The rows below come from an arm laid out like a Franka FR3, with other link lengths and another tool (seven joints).
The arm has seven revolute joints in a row. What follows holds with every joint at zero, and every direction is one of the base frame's. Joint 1 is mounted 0.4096 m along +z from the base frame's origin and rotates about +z. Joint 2 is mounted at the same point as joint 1 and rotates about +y. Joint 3 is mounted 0.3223 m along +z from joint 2 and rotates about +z. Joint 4 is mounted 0.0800 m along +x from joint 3 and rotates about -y. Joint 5 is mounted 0.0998 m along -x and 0.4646 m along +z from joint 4 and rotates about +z. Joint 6 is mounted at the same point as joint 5 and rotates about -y. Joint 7 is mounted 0.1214 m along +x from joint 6 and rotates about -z. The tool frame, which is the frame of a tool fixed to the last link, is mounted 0.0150 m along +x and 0.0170 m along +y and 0.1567 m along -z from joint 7; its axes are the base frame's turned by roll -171.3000, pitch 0.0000 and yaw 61.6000 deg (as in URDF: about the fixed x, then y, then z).
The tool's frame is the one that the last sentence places.
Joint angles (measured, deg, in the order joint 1, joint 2, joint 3, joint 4, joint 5, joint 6, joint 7), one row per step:
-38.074 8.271 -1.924 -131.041 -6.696 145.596 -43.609
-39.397 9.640 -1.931 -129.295 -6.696 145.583 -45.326
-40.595 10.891 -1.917 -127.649 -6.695 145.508 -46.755
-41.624 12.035 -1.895 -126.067 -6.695 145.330 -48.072
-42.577 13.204 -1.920 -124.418 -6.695 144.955 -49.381
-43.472 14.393 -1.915 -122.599 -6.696 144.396 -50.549
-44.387 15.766 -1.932 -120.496 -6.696 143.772 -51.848
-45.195 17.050 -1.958 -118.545 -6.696 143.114 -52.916
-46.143 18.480 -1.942 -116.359 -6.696 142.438 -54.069
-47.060 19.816 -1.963 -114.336 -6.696 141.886 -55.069
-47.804 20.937 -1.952 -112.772 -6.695 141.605 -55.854
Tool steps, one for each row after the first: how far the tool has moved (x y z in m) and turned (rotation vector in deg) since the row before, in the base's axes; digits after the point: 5 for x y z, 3 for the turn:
-0.00225 -0.01793 0.00019 -0.345 -0.024 0.379
-0.00218 -0.01634 0.00034 -0.308 -0.017 0.233
-0.00168 -0.01454 0.00063 -0.271 0.025 0.291
-0.00196 -0.01434 0.00038 -0.185 0.162 0.297
-0.00112 -0.01417 0.00116 -0.161 0.178 0.231
-0.00090 -0.01558 0.00131 -0.199 0.189 0.315
-0.00112 -0.01406 0.00080 -0.119 0.227 0.181
-0.00155 -0.01579 0.00102 -0.165 0.191 0.166
-0.00243 -0.01531 0.00085 -0.197 0.135 0.021
-0.00212 -0.01195 -0.00020 -0.181 0.059 0.032

